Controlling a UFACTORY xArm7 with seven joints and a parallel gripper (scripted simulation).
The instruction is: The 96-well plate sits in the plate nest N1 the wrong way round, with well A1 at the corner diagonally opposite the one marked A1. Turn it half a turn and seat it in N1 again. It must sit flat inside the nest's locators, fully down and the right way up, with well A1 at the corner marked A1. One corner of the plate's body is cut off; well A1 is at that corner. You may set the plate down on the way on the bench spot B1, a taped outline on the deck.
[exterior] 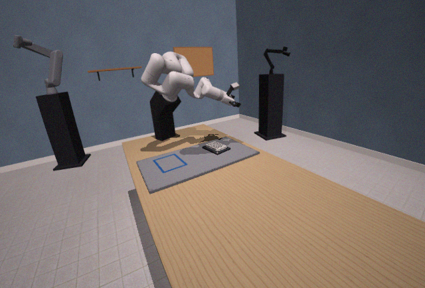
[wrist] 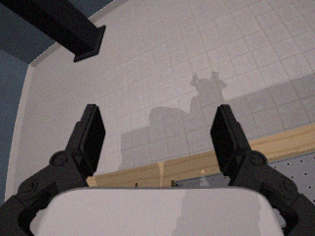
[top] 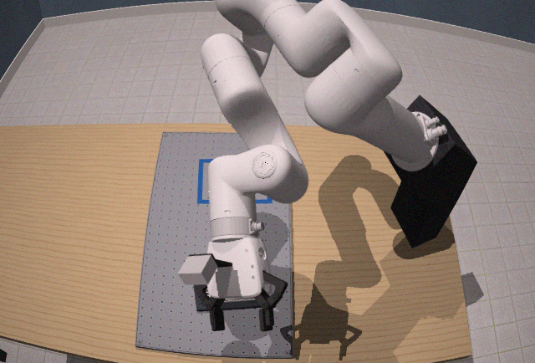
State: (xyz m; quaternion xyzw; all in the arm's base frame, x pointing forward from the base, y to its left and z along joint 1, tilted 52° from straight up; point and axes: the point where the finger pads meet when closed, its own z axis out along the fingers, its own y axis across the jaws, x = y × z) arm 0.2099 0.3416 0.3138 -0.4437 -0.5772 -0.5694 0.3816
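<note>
The white 96-well plate lies 90 mm ahead of my hand, 190 mm to the right of it and 280 mm below it. Also, from my hand: dark plate nest N1 (90 mm ahead, 190 mm to the right, 290 mm below).
</note>
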